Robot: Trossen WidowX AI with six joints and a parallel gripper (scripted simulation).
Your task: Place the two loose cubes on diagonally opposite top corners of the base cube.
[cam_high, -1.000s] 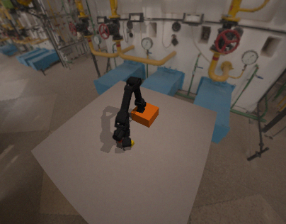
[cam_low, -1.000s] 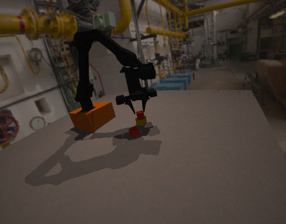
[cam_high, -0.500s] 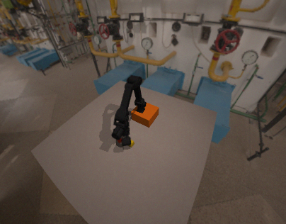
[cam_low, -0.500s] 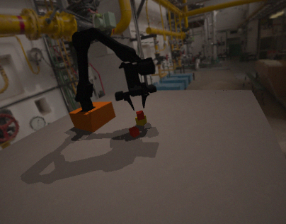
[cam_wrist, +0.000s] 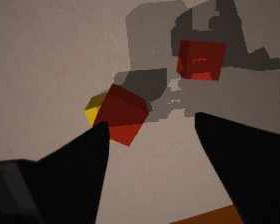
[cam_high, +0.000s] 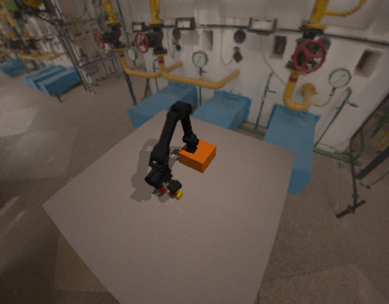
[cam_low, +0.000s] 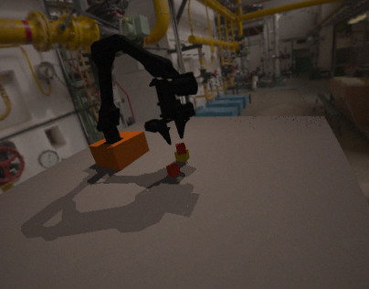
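The yellow base cube is 10 mm behind my gripper tip, 40 mm to the left of it and 80 mm below it.
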